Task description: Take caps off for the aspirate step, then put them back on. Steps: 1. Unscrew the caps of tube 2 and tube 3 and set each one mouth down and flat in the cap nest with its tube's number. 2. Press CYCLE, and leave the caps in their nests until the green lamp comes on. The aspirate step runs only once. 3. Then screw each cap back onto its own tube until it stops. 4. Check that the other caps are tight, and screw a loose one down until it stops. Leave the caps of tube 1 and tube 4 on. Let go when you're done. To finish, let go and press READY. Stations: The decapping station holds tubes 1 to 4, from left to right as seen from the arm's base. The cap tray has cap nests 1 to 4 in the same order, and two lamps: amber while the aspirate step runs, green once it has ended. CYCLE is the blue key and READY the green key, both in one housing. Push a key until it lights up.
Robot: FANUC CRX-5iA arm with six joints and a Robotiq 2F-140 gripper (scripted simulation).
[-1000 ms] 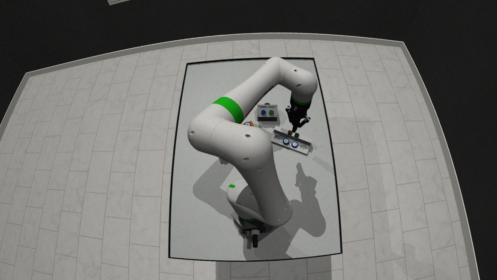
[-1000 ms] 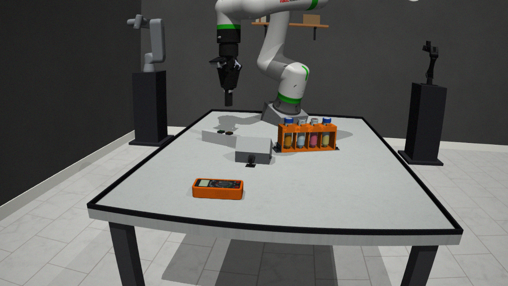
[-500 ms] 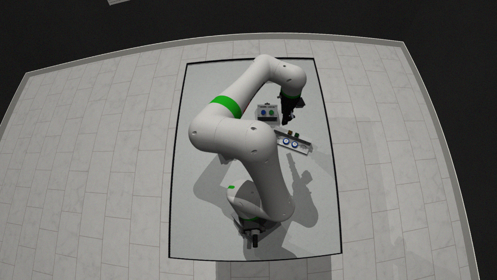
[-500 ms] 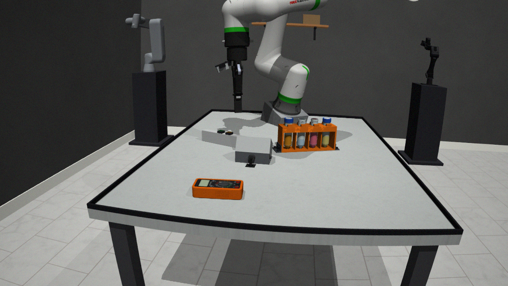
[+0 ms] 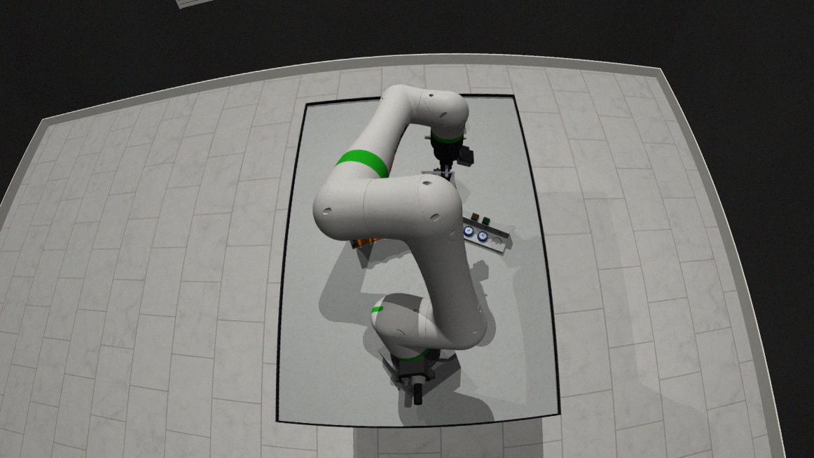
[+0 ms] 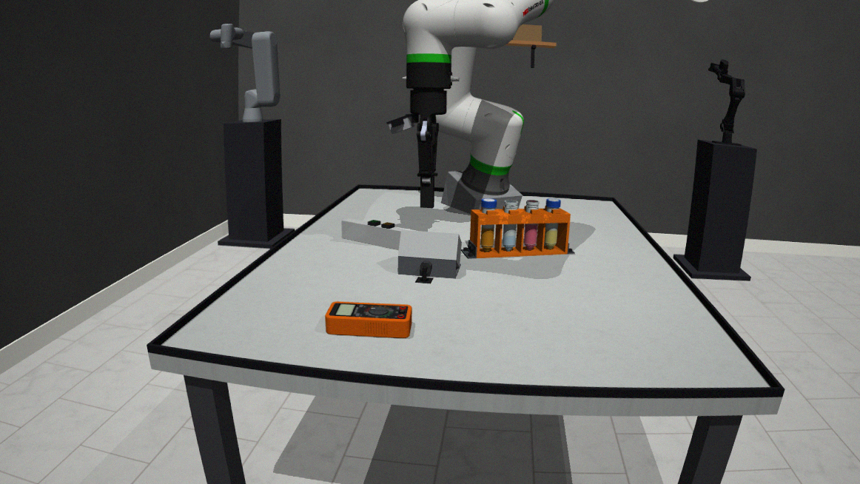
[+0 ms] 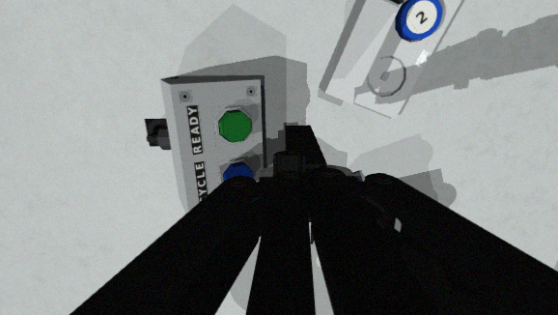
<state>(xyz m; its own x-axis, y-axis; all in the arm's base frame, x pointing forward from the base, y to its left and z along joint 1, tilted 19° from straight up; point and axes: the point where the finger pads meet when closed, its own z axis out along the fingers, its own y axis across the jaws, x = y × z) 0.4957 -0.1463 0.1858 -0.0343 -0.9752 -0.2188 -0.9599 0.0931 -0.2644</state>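
Now: hand 8 cm above the blue key, 5 cm short of it and 4 cm to the right of it. Round my hand: green key: 8 cm below, 5 cm ahead; grey key housing: 9 cm below, 7 cm ahead, 2 cm to the left; cap 4: 13 cm to the left, 6 cm behind, 3 cm below.
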